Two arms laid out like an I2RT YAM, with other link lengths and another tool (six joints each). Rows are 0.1 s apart.
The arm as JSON. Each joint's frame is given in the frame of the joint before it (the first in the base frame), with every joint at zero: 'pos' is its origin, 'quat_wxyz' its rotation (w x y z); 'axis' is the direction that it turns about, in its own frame. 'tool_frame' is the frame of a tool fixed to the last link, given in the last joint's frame.
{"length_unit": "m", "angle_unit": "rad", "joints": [
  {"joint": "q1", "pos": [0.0, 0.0, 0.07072], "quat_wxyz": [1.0, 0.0, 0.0, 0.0], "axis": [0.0, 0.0, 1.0]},
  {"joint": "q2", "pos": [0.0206, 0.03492, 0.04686], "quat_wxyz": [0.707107, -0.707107, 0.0, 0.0], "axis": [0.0, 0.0, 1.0]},
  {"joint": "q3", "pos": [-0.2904, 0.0, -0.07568], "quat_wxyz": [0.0, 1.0, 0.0, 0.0], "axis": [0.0, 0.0, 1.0]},
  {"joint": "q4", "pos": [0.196, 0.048, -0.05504], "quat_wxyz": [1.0, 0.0, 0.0, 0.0], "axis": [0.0, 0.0, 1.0]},
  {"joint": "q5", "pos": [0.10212, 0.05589, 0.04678], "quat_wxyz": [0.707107, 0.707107, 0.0, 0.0], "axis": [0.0, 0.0, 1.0]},
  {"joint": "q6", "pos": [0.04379, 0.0, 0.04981], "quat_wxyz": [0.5, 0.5, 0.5, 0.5], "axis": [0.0, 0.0, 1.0]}
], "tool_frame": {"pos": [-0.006, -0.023, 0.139], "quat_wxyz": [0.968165, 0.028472, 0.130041, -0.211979]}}
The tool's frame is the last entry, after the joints.
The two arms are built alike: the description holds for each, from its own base.
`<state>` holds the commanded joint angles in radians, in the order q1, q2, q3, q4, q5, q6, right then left.
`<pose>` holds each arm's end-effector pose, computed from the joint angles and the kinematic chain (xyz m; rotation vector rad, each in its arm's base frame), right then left.
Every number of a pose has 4 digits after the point. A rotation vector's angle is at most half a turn.
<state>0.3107 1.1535 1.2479 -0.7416 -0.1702 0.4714 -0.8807 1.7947 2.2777 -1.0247 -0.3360 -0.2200</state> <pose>0.3229 0.0968 0.3020 -1.8278 1.4592 -0.7505 0.3366 -0.3480 0.4178 -1.5888 1.9137 -1.6768</pose>
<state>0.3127 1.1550 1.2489 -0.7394 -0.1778 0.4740 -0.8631 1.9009 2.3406 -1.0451 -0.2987 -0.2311</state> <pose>0.3228 0.0989 0.3026 -1.8272 1.4540 -0.7409 0.3571 -0.3683 0.3858 -1.6426 1.9654 -1.6160</pose>
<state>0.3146 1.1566 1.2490 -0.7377 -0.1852 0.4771 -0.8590 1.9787 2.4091 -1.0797 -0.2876 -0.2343</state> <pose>0.3226 0.1008 0.3026 -1.8275 1.4503 -0.7304 0.3681 -0.3807 0.3653 -1.6700 1.9980 -1.5656</pose>
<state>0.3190 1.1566 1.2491 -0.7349 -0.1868 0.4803 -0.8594 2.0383 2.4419 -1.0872 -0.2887 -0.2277</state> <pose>0.3225 0.1025 0.3034 -1.8260 1.4462 -0.7260 0.3771 -0.3913 0.3458 -1.6777 2.0248 -1.5172</pose>
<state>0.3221 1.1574 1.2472 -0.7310 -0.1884 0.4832 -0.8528 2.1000 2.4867 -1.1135 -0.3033 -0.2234</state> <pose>0.3226 0.1039 0.3032 -1.8254 1.4441 -0.7216 0.3883 -0.3950 0.3253 -1.6949 2.0341 -1.4491</pose>
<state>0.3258 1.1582 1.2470 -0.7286 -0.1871 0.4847 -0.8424 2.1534 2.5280 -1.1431 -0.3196 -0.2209</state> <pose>0.3227 0.1050 0.3035 -1.8253 1.4418 -0.7209 0.3990 -0.3943 0.3068 -1.7148 2.0346 -1.3817</pose>
